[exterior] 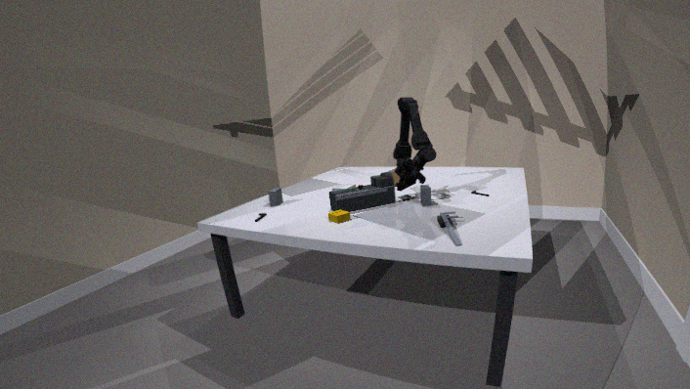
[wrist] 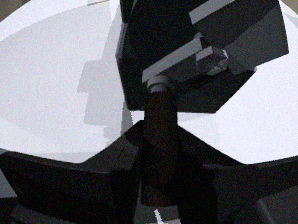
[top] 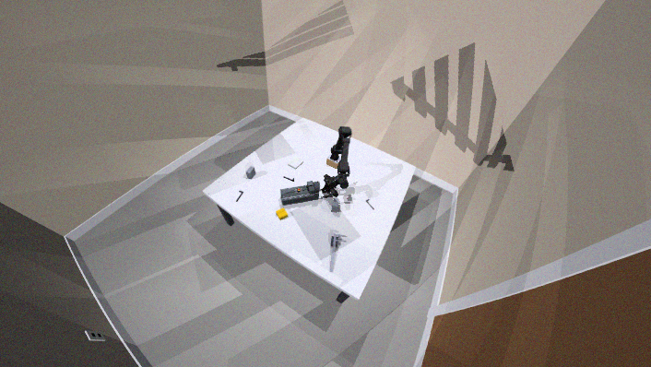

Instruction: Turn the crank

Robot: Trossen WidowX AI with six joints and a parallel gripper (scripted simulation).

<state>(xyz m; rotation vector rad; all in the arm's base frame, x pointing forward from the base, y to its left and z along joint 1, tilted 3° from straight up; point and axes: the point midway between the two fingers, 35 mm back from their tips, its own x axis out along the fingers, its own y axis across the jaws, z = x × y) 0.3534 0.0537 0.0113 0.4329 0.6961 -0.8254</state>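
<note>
My gripper tip is 14 cm to the left of the red pointer, 8 cm short of it and 4 cm below it. The rest, counted from my gripper tip: yellow block (27 cm ahead, 18 cm to the right, 3 cm below); then dark crank handle (3 cm above, 1 cm to the left, 1 cm behind).
</note>
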